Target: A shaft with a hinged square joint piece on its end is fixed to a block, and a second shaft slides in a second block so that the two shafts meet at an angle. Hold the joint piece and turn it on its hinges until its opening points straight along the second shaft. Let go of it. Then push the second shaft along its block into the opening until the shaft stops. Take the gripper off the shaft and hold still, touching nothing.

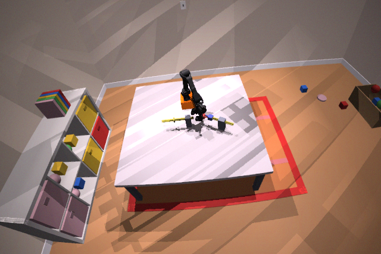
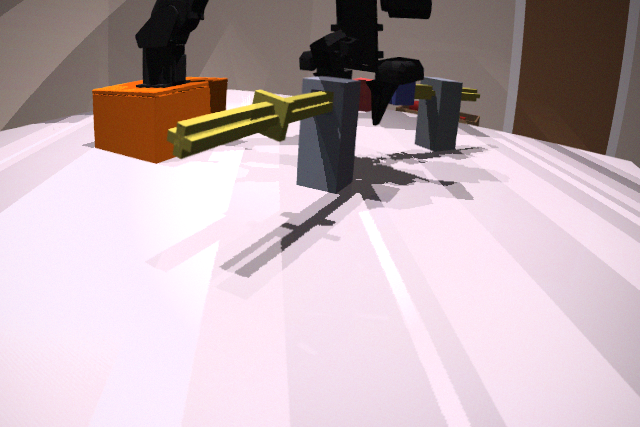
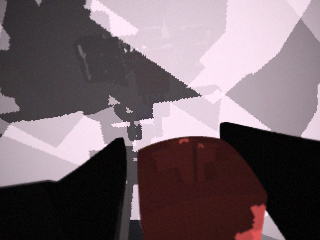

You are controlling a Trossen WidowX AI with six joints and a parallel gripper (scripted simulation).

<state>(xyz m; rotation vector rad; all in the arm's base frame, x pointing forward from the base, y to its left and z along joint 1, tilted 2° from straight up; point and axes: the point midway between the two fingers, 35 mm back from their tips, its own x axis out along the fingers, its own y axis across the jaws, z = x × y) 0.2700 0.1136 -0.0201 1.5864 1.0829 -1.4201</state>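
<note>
Right now my gripper tip is 10 mm to the right of the red joint piece and 40 mm below it.
</note>
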